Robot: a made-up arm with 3 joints.
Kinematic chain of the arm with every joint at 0, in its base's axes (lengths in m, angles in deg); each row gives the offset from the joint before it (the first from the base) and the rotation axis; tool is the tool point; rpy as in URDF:
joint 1: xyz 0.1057 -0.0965 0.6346 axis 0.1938 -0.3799 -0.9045
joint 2: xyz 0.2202 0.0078 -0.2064 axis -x
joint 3: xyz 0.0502 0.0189 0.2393 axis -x
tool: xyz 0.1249 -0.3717 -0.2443 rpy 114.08 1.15 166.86
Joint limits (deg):
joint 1: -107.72..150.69
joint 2: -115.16..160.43
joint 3: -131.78..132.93
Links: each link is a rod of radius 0.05 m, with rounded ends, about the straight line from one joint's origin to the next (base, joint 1, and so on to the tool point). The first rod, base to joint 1, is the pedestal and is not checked.
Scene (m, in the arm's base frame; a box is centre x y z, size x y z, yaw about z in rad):
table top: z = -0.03
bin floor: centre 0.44 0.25 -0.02 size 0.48 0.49 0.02 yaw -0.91
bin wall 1: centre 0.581 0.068 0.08 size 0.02 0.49 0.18 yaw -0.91
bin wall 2: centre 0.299 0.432 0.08 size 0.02 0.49 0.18 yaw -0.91
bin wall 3: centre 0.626 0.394 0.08 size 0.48 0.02 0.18 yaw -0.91
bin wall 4: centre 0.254 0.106 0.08 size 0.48 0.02 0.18 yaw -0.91
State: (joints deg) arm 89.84 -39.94 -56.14
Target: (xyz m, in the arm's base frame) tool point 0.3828 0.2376 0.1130
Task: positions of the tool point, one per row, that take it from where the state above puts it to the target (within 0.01 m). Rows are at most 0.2 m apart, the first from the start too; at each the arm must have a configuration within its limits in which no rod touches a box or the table.
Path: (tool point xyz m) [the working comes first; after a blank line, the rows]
Joints at the target: -14.41 41.87 -111.55
Straight joint move there: clear.

1: 0.5317 -0.4243 0.5022
2: 0.5999 -0.3124 0.4778
3: 0.6377 -0.1844 0.4326
4: 0.6364 -0.0513 0.3682
5: 0.5915 0.0731 0.2890
6: 0.5045 0.1739 0.2014
7: 0.3828 0.2376 0.1130

